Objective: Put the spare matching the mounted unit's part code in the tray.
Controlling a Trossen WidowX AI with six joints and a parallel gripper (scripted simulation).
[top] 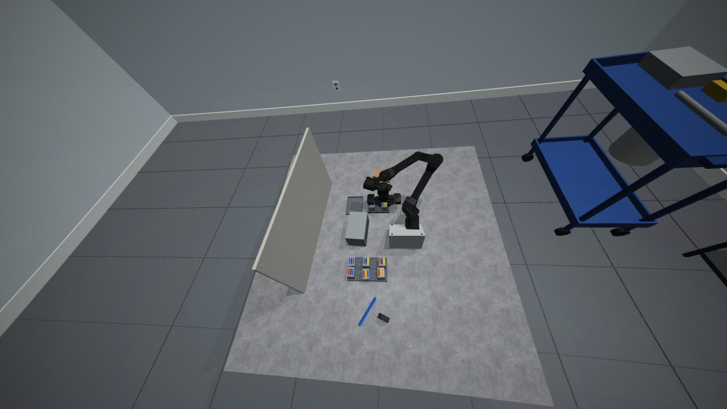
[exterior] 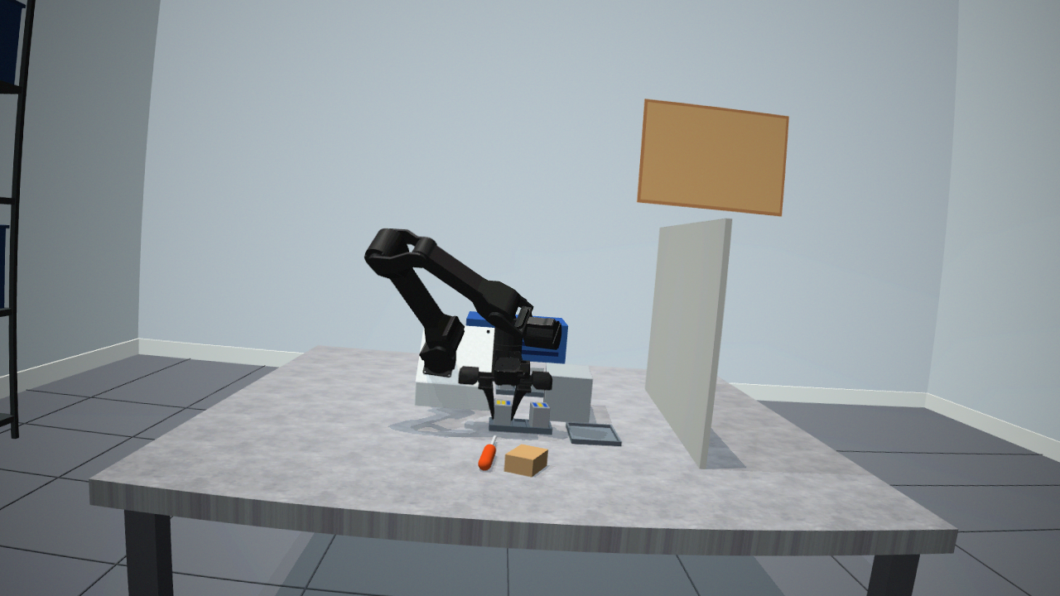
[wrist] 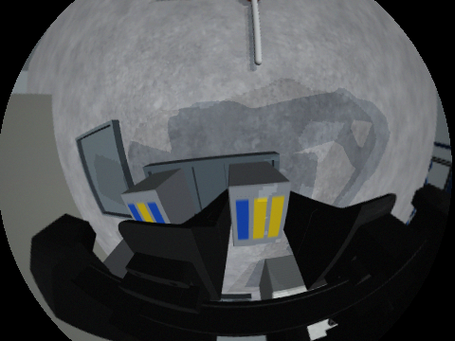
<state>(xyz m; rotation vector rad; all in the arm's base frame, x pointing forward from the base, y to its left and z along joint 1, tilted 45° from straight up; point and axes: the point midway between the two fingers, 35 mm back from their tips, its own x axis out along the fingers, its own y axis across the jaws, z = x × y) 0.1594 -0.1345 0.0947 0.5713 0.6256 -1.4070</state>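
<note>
Right now the small rack is 40 mm ahead of my gripper tip and 10 mm below it. The rest, counted from my gripper tip: grey mounted unit: 140 mm ahead, 180 mm to the left, 30 mm above; grey tray: 190 mm ahead, 10 mm to the right, 10 mm below; cardboard box: 50 mm ahead, 250 mm to the right.
</note>
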